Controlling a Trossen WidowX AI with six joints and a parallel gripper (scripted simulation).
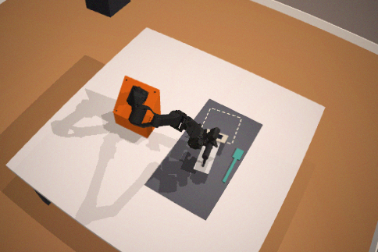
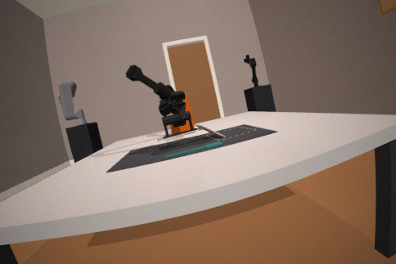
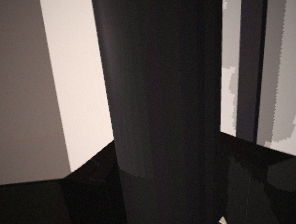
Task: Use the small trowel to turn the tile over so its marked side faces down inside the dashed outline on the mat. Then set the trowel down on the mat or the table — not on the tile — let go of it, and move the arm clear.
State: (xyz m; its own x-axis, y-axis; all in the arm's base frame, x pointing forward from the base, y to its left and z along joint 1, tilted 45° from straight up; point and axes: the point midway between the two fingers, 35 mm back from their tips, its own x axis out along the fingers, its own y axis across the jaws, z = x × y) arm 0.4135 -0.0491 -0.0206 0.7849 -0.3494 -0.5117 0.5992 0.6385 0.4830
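The cream tile is 10 cm to the left of my gripper tip, 6 cm below it and 5 cm behind it. The rest, counted from my gripper tip: teal trowel: 10 cm below, 10 cm ahead, 3 cm to the left; then grey mat: 12 cm below, 4 cm behind, 1 cm to the left.
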